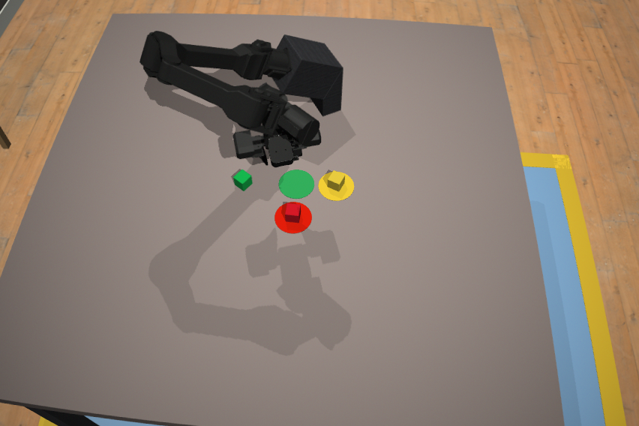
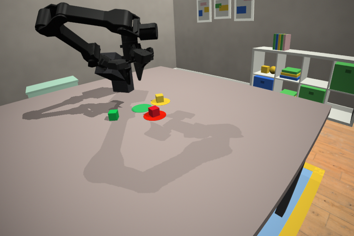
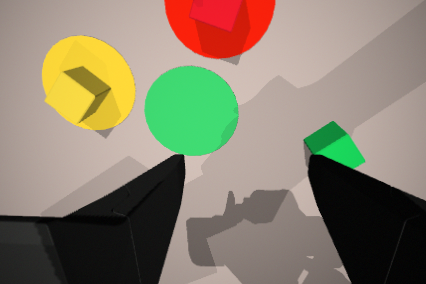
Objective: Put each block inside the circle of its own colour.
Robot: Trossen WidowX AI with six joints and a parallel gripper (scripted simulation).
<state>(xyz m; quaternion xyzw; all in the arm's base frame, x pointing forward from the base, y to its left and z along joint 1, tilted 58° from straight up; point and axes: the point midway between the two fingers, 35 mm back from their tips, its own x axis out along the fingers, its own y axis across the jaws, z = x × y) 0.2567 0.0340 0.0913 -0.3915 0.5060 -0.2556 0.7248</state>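
Right now the green block is 5 cm behind my hand, 9 cm to the right of it and 15 cm below it. Round my hand: red circle 7 cm ahead, 2 cm to the left, 16 cm below; then red block 7 cm ahead, 2 cm to the left, 15 cm below; then green circle 2 cm behind, 4 cm to the left, 16 cm below.
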